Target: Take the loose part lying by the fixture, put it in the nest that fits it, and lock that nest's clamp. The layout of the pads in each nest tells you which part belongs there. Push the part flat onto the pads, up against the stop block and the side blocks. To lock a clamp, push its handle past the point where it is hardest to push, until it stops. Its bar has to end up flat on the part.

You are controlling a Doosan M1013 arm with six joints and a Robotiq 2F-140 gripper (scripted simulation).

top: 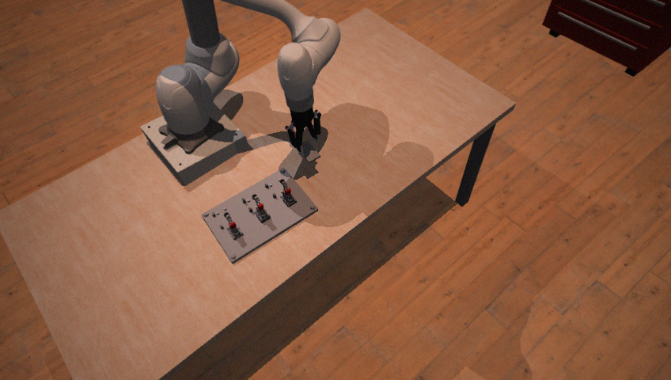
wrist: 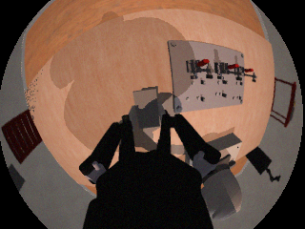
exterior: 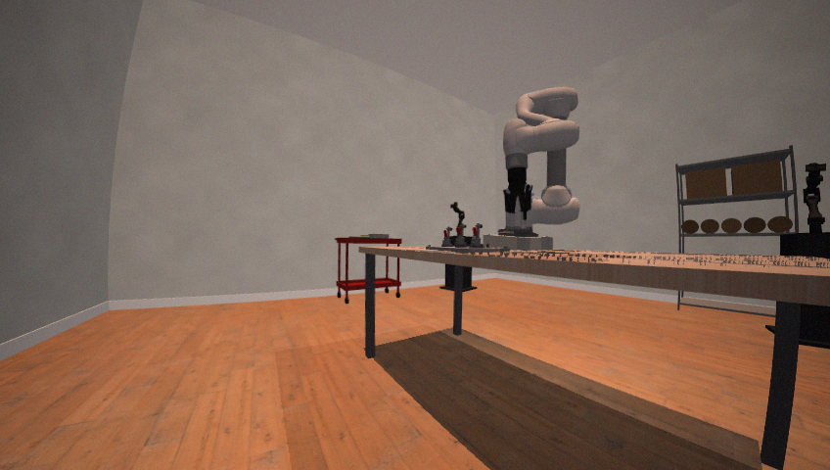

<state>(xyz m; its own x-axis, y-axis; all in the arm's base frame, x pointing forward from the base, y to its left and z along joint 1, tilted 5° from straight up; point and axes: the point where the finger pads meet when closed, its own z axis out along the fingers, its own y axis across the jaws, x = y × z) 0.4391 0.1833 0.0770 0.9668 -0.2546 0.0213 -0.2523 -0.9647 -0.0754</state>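
Right now the grey plate part is 30 mm below my hand. Round my hand: fixture 10 mm behind, 270 mm to the right, 120 mm below.
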